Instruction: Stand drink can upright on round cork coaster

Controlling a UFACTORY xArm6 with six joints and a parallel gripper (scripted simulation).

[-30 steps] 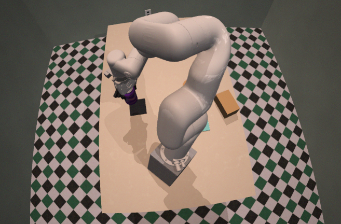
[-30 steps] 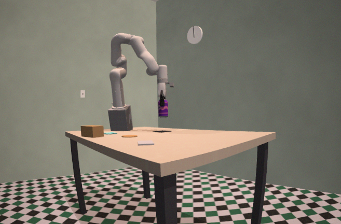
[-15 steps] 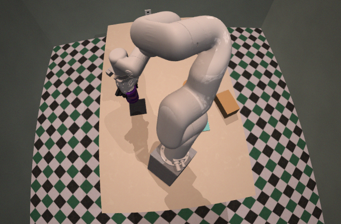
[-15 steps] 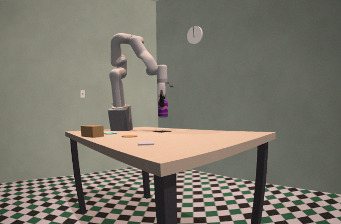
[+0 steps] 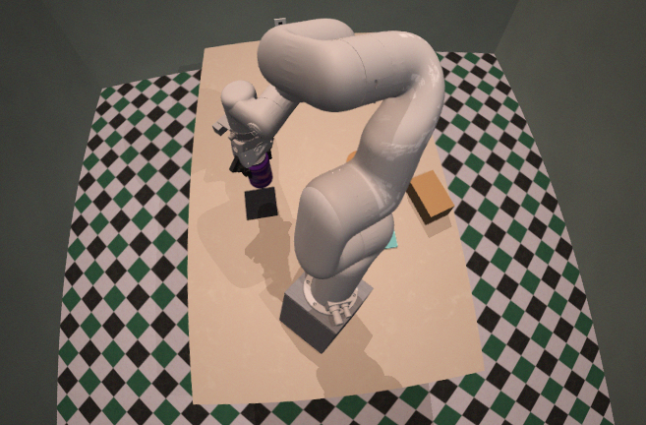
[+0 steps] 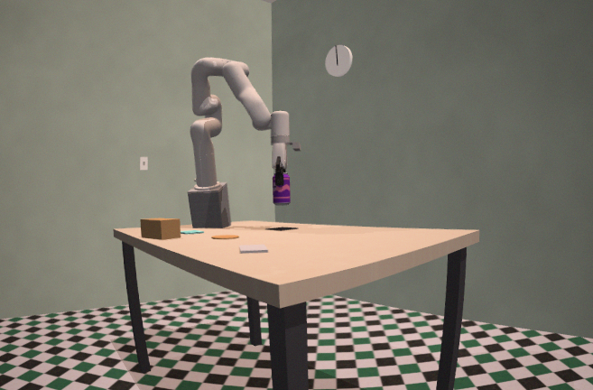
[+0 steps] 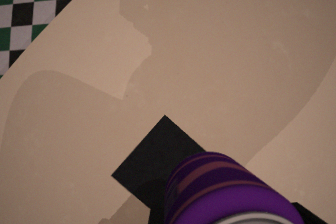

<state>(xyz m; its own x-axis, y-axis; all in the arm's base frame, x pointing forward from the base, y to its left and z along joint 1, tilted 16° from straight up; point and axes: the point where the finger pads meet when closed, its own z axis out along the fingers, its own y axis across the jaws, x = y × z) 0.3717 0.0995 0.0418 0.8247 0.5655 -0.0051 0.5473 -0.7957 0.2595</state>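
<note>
My hand is 2 cm short of the round cork coaster, 32 cm to the left of it and 19 cm above it. Also, from my hand: thin teal piece: 23 cm behind, 29 cm to the right, 19 cm below; then black square coaster: 3 cm behind, 2 cm to the left, 19 cm below; then drink can: 3 cm below.
</note>
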